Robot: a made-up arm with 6 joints.
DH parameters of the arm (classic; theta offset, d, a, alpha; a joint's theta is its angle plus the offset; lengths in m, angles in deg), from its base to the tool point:
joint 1: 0 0.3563 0.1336 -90
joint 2: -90 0 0.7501 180
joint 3: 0 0 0.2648 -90
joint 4: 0 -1.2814 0 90
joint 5: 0 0 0 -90
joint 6: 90 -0.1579 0 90
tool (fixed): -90 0 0 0
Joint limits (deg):
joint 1: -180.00..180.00
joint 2: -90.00..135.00
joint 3: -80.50..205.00
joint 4: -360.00..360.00
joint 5: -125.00..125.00
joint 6: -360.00..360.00
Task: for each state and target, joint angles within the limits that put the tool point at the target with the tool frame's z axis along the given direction. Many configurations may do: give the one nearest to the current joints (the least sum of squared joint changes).
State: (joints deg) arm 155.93 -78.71 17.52 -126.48 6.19 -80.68
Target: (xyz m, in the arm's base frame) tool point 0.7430 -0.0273 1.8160 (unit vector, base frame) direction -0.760 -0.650 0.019
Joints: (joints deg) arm 174.09 -88.42 -2.46 -127.50 23.22 -99.87
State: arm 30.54 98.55 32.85 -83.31 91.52 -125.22
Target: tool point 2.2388 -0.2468 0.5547 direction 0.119 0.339 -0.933
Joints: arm -3.06 73.96 63.55 -99.58 54.58 -109.18
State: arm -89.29 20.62 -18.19 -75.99 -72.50 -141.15
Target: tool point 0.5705 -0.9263 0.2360 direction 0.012 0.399 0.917
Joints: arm -66.49 -3.89 -55.22 -78.48 -83.42 -198.61
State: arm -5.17 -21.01 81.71 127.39 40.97 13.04
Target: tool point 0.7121 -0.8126 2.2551 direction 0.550 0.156 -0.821
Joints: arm -51.53 6.19 50.47 129.62 25.30 13.56
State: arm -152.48 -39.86 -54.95 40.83 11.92 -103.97
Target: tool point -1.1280 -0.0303 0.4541 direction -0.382 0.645 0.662
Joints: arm -180.00 -28.39 -62.90 38.90 17.79 -78.62
